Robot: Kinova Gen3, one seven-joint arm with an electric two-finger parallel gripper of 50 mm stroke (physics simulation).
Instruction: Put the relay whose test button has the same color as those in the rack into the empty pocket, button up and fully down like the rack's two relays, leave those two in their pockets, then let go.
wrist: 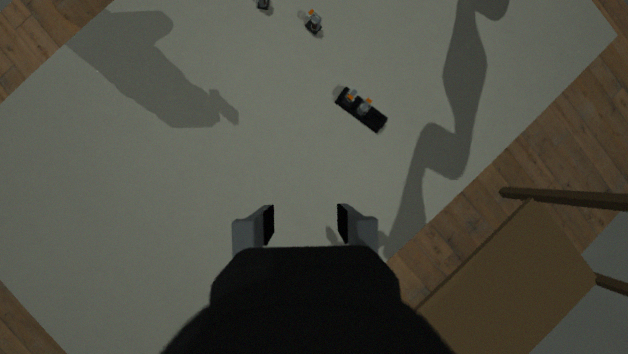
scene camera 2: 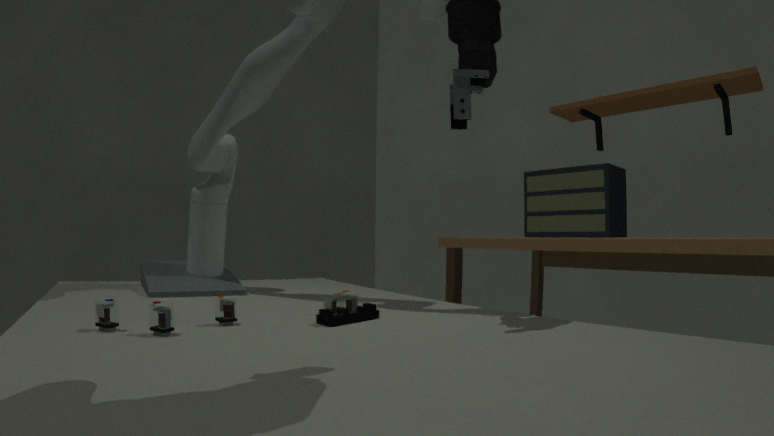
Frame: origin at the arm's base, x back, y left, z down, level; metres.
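Seen in the pictures: gripper, fingertip midpoint: (wrist: 305, 217) (scene camera 2: 460, 124); arm's base at its link origin: (scene camera 2: 204, 271).
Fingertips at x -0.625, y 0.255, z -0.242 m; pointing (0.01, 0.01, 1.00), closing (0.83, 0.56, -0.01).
Offsets run from my fingertips to a thing's top centre. Level surfaces: height alone.
The black rack @[dz +0.261, dx +0.190, dy -0.069 m] (scene camera 2: 349, 318) (wrist: 370, 119) stands on the table with two orange-button relays upright side by side in it; its pocket at the lower right end in the wrist view is empty. A loose relay with an orange button @[dz +0.241, dx +0.209, dy -0.264 m] (scene camera 2: 227, 311) (wrist: 314, 23) stands upright on the table. A red-button relay @[dz +0.241, dx +0.154, dy -0.362 m] (scene camera 2: 162, 319) and a blue-button relay @[dz +0.241, dx +0.184, dy -0.441 m] (scene camera 2: 106, 314) stand upright left of it in the scene view. At the top edge of the wrist view part of another relay (wrist: 263, 4) shows, its button cut off. My gripper (scene camera 2: 459, 123) (wrist: 305, 217) is open and empty, high above the table.
The robot's base plate (scene camera 2: 189, 287) is at the table's back left. A wooden side table (scene camera 2: 568, 244) (wrist: 505, 280) stands beyond the right edge, bearing a drawer unit (scene camera 2: 615, 203), with a wall shelf (scene camera 2: 666, 94) above. Arm shadows fall across the white table @[dz +0.285 m] (scene camera 2: 433, 379) (wrist: 150, 200).
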